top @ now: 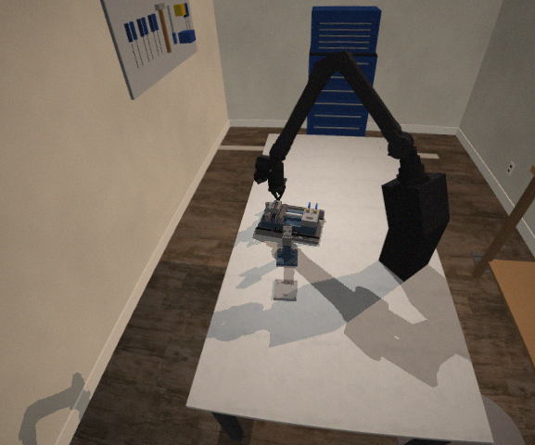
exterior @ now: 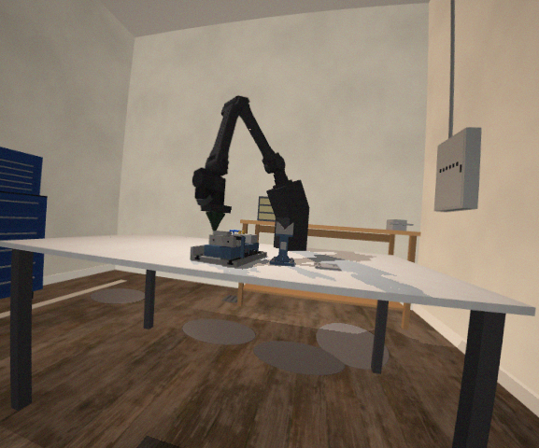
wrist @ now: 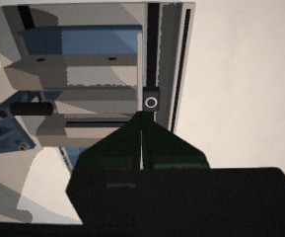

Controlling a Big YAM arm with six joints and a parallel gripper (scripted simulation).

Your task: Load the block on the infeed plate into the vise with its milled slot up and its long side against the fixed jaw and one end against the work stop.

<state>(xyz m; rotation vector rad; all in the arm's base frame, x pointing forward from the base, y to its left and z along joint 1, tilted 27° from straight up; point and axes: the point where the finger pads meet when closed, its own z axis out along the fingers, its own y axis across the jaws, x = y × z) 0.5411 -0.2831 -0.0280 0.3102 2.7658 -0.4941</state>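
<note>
Right now the fixed jaw is 4 cm to the left of my hand, 4 cm below it and 4 cm ahead of it. Round my hand: moving jaw: 6 cm to the left, 4 cm below, 2 cm behind; work stop rod: 10 cm to the left, 3 cm below, 3 cm ahead; part: 3 cm to the left, 1 cm below, 1 cm ahead.
</note>
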